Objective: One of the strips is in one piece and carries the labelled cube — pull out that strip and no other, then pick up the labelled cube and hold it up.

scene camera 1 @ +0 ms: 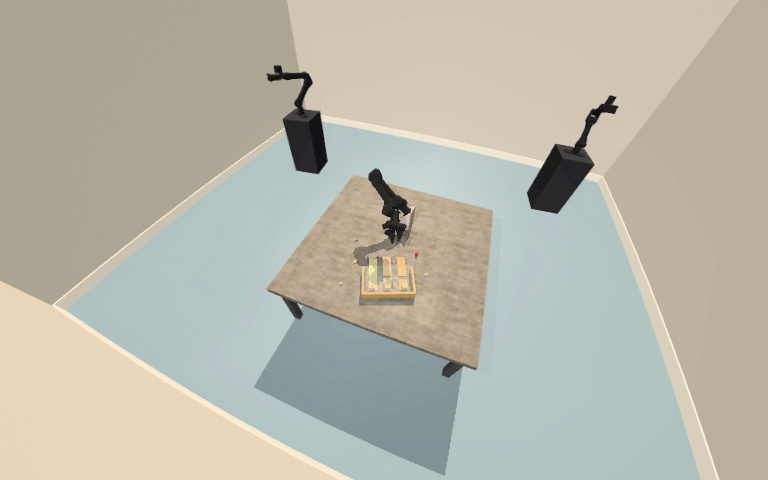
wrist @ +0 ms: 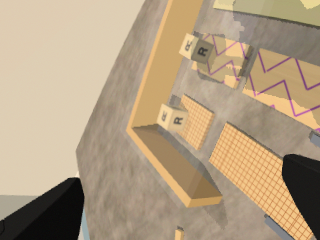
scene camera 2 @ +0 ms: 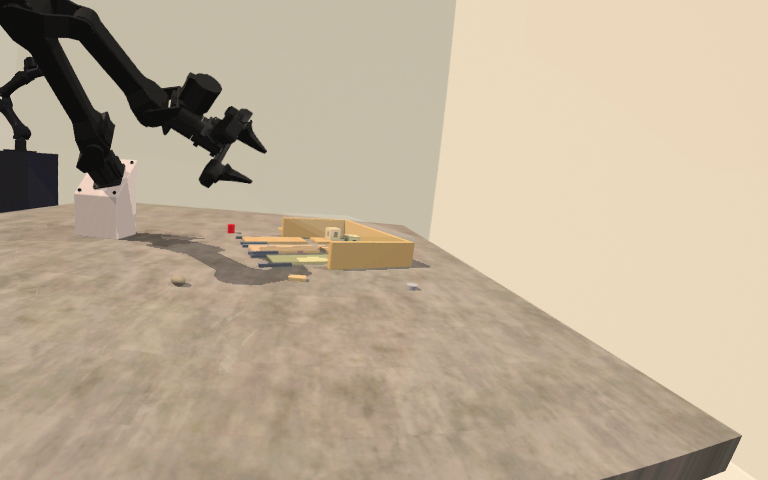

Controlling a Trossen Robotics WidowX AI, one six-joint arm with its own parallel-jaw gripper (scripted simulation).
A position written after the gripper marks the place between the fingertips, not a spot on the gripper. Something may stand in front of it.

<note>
The gripper (scene camera 2: 258, 167) is open, with nothing in its grasp.
The gripper also shows in the wrist view (wrist: 184, 178).
</note>
